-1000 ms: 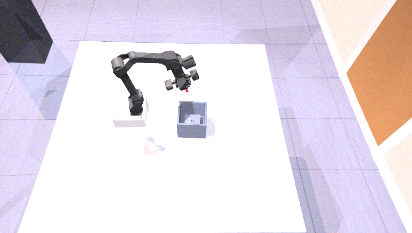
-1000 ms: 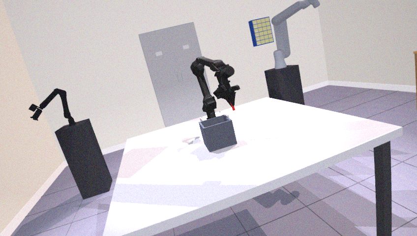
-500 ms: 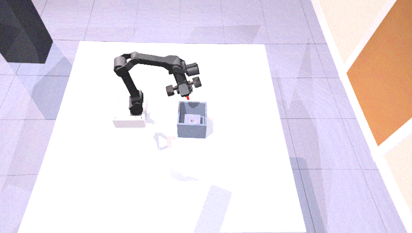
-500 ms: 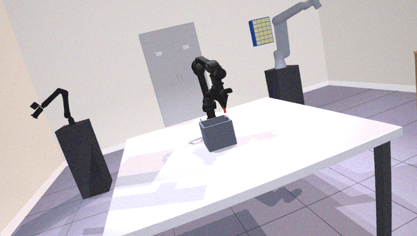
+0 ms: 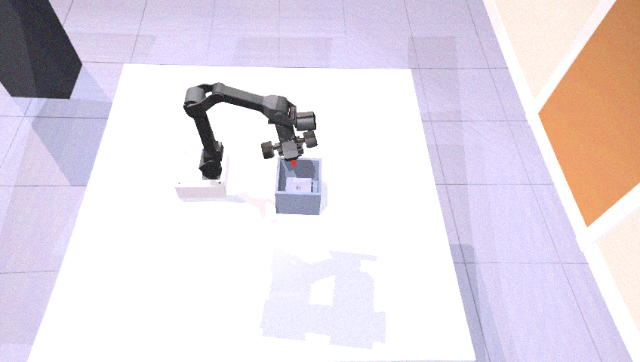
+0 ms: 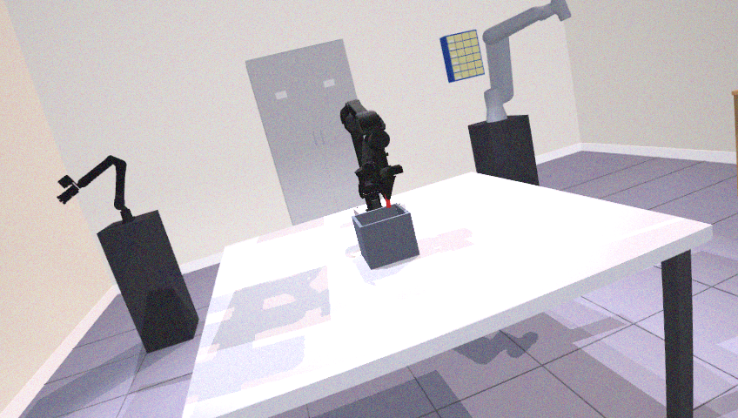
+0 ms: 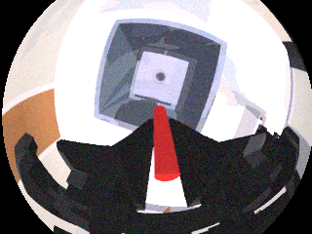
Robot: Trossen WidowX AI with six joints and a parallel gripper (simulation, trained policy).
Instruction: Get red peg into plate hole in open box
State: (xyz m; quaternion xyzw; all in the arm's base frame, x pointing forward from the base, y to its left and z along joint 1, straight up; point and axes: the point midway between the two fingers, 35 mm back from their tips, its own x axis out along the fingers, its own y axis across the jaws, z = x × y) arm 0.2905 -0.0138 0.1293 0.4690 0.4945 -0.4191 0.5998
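My gripper tip is 130 mm above the pale plate, 40 mm to the left of it and 20 mm short of it. The rest, counted from my gripper tip: red peg 10 mm above.
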